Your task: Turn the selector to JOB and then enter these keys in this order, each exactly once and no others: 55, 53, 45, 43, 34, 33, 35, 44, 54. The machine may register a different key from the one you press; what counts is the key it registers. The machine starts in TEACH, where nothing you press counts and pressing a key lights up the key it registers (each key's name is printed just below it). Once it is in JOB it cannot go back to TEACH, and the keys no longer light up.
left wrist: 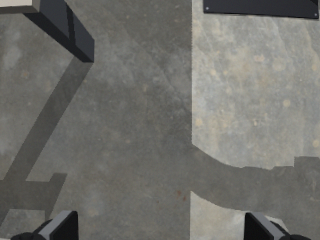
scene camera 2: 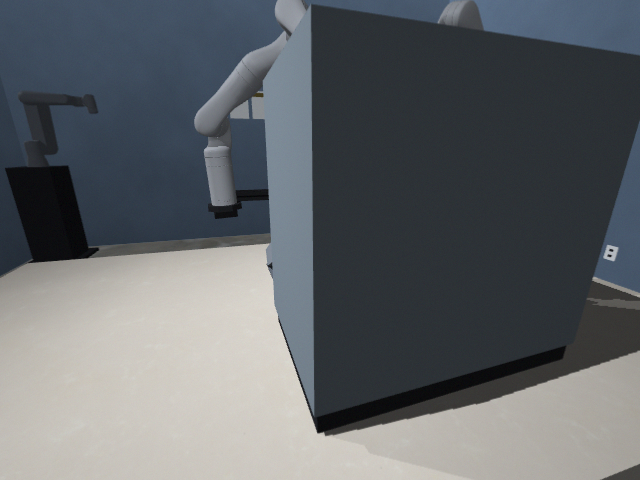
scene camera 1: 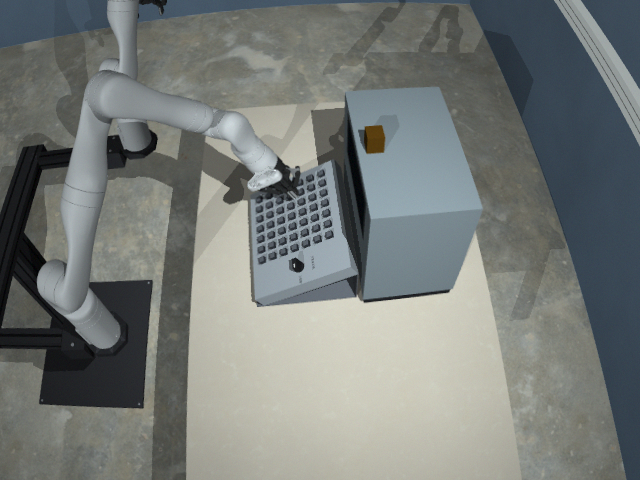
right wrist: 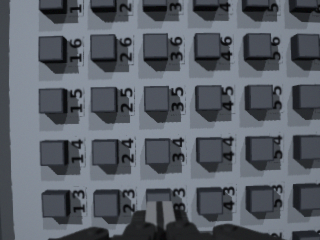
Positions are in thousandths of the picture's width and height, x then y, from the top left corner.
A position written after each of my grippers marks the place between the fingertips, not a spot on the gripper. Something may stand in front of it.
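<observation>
My right gripper (scene camera 1: 463,407), visible also in the right wrist view (right wrist: 498,910). A sloped grey key panel (right wrist: 567,519) is in sight as well.
</observation>
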